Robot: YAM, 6 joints.
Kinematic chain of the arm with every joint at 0, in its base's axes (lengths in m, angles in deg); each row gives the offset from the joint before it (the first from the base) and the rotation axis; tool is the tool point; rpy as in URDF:
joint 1: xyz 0 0 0.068 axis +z
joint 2: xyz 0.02 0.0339 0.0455 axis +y
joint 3: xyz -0.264 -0.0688 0 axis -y
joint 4: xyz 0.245 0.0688 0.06 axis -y
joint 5: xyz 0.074 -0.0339 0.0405 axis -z
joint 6: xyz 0.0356 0 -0.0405 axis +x
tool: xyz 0 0 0 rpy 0 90 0
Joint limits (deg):
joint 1: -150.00..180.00
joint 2: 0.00..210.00
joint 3: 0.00..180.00
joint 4: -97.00..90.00
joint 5: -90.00..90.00
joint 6: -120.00..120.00
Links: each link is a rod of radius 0.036 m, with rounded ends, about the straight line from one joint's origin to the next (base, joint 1, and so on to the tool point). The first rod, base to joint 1, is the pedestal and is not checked.
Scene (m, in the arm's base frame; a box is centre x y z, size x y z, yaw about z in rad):
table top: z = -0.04
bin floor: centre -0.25 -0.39 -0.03 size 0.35 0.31 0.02 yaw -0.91
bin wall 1: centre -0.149 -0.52 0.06 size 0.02 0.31 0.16 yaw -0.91
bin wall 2: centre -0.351 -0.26 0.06 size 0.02 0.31 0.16 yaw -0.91
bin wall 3: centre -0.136 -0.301 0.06 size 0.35 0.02 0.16 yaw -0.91
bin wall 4: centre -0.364 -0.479 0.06 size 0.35 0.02 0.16 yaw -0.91
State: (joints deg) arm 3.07 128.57 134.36 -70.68 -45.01 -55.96
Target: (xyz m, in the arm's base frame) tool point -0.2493 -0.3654 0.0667
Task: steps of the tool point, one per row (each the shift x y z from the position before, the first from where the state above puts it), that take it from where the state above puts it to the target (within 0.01 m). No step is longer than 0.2 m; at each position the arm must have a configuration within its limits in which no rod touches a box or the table.
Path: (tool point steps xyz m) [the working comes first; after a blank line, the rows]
Joints at the target: -126.95 147.96 113.12 -76.35 -35.07 -55.96
Straight joint move there: touches bin wall 1, bin wall 3.

1: -0.0243 -0.1154 0.0603
2: -0.0590 -0.0961 0.0576
3: -0.0836 -0.0658 0.0534
4: -0.0945 -0.0292 0.0481
5: -0.0905 0.0079 0.0415
6: -0.0538 -0.1296 -0.1072
7: -0.1043 -0.0686 -0.1319
8: -0.1151 0.0074 -0.1395
9: -0.0866 0.0740 -0.1301

